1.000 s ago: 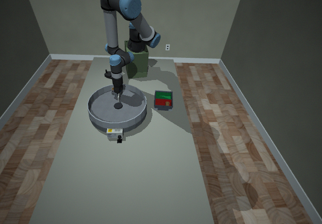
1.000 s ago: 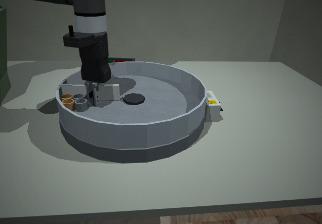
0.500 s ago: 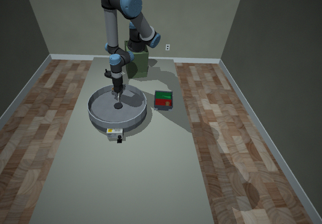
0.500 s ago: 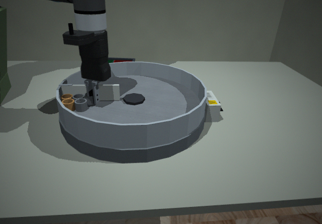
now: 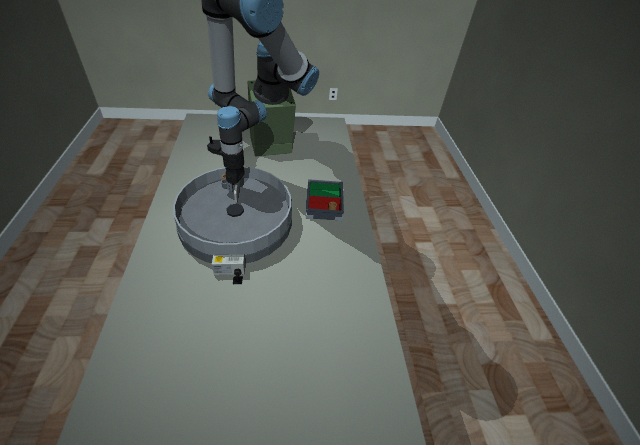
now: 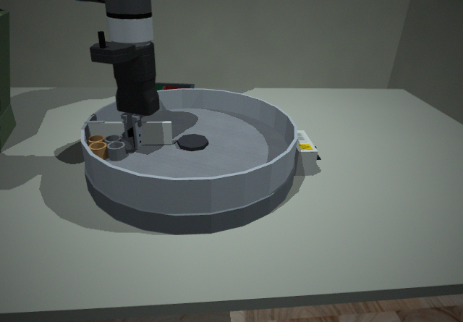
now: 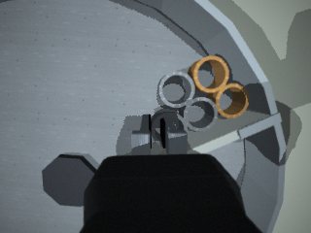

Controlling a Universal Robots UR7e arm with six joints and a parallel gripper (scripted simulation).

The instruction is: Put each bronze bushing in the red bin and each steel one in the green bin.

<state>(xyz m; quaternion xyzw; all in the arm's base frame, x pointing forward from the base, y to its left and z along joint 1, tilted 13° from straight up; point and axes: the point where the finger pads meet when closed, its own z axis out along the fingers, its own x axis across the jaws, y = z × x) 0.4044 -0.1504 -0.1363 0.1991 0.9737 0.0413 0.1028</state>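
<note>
My hand is 2 cm short of the bin, 38 cm to the right of it and 6 cm above it. From my hand the other things lie so: turntable (11 cm ahead, 2 cm to the left, 3 cm below).
</note>
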